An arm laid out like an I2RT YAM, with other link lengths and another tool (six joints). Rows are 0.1 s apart.
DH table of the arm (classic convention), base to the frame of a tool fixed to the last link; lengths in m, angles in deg. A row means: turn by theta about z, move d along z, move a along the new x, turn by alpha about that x. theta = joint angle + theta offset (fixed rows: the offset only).
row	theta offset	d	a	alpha
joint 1	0	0.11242	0.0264	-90
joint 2	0	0	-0.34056	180
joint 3	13.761	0	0.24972	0
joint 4	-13.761	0.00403	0.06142	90
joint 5	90	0.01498	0	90
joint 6	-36.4	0.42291	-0.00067	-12.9
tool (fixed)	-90	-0.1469	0	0
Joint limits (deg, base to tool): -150..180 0..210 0..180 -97..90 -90..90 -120..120
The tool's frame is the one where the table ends.
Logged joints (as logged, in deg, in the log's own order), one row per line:
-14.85 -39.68 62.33 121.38 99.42 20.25
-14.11 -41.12 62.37 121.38 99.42 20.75
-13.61 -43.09 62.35 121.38 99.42 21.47
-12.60 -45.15 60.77 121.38 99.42 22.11
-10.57 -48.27 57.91 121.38 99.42 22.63
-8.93 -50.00 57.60 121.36 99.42 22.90
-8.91 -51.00 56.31 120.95 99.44 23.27
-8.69 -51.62 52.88 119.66 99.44 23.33
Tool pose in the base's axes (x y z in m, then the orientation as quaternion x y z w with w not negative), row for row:
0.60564 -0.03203 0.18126 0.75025 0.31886 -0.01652 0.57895
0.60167 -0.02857 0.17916 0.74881 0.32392 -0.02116 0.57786
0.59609 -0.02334 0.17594 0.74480 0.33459 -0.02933 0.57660
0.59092 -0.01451 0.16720 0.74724 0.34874 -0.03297 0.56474
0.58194 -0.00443 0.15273 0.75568 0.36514 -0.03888 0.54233
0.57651 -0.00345 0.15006 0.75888 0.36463 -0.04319 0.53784
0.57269 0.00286 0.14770 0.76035 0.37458 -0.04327 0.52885
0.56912 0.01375 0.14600 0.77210 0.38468 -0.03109 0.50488
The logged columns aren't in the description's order. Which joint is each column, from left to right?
Columns, left to right: joint 6, joint 4, joint 5, joint 2, joint 3, joint 1.
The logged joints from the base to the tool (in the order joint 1, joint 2, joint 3, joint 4, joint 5, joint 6), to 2 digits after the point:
20.25 121.38 99.42 -39.68 62.33 -14.85
20.75 121.38 99.42 -41.12 62.37 -14.11
21.47 121.38 99.42 -43.09 62.35 -13.61
22.11 121.38 99.42 -45.15 60.77 -12.60
22.63 121.38 99.42 -48.27 57.91 -10.57
22.90 121.36 99.42 -50.00 57.60 -8.93
23.27 120.95 99.44 -51.00 56.31 -8.91
23.33 119.66 99.44 -51.62 52.88 -8.69

